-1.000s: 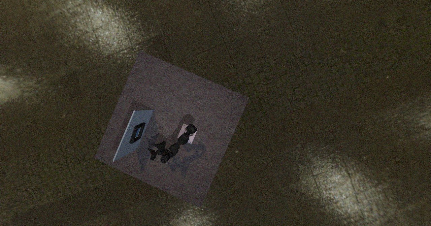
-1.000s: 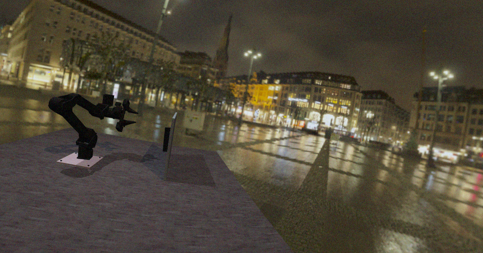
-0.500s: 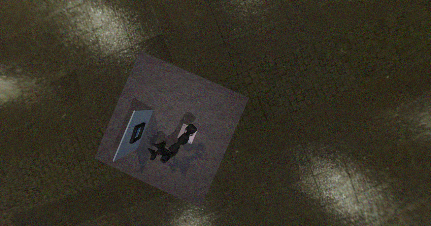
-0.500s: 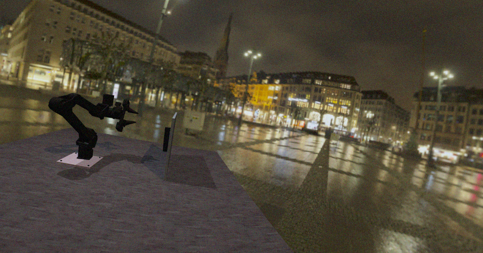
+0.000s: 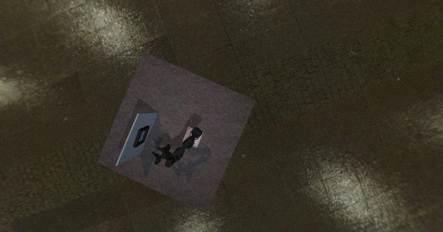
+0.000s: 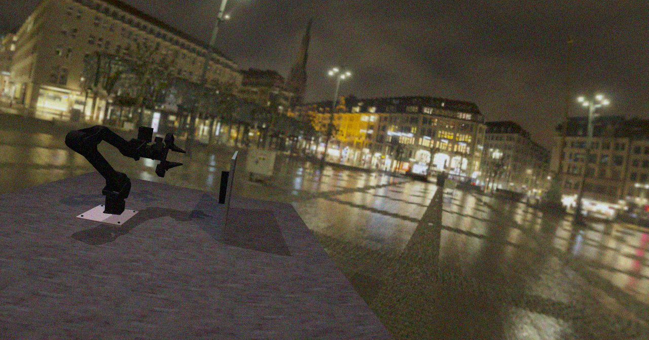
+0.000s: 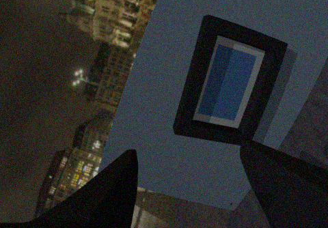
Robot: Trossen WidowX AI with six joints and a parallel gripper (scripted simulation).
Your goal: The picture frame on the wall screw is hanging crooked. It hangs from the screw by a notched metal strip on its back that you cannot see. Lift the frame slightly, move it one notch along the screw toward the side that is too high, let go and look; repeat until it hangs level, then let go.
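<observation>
Right now my gripper tip is 19 cm short of the picture frame, 6 cm to the left of it and 9 cm above it. Also, from my gripper tip: wall panel (21 cm ahead, 5 cm to the right, 10 cm below).
</observation>
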